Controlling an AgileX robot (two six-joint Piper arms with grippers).
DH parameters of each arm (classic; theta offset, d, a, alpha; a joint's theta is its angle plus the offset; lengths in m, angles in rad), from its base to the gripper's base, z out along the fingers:
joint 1: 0 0.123 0 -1.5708
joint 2: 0.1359 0 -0.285 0
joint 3: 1.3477 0 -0.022 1.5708
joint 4: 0 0.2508 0 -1.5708
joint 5: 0 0 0.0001 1.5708
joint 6: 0 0.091 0 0
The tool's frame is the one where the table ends.
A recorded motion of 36 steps. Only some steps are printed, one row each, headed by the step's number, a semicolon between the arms.
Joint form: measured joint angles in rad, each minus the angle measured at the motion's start. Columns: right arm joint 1, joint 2, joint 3, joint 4, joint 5, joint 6; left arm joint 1, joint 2, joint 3, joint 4, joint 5, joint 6.
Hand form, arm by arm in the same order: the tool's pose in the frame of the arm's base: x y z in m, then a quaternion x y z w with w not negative. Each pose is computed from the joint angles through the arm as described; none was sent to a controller.
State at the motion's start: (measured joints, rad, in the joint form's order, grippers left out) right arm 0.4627 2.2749 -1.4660 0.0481 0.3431 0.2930; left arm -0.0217 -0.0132 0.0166 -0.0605 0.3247 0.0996
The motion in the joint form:
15: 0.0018 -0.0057 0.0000 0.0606 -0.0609 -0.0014; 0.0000 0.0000 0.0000 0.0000 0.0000 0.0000
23: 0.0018 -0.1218 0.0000 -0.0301 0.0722 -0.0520; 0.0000 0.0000 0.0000 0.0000 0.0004 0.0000
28: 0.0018 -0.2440 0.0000 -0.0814 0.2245 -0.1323; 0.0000 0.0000 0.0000 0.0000 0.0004 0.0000
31: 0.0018 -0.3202 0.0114 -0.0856 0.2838 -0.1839; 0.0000 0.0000 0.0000 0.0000 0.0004 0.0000
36: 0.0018 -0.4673 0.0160 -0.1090 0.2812 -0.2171; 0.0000 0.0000 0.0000 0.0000 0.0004 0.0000
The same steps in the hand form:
15: 0.4137 0.2104 0.0900 -0.03710 0.95826 0.13126 0.25128; 0.0535 -0.0029 0.1790 0.03110 0.78615 -0.00125 0.61725
23: 0.4064 0.2044 0.1368 -0.10036 0.95640 0.10013 0.25536; 0.0535 -0.0029 0.1790 0.03112 0.78627 -0.00126 0.61709
28: 0.3927 0.1949 0.1843 -0.15721 0.95273 0.06817 0.25089; 0.0535 -0.0029 0.1790 0.03112 0.78627 -0.00126 0.61709
31: 0.3819 0.1891 0.2114 -0.18212 0.94752 0.06021 0.25576; 0.0535 -0.0029 0.1790 0.03112 0.78627 -0.00126 0.61709
36: 0.3664 0.1800 0.2717 -0.19914 0.92186 0.06440 0.32613; 0.0535 -0.0029 0.1790 0.03112 0.78627 -0.00126 0.61709

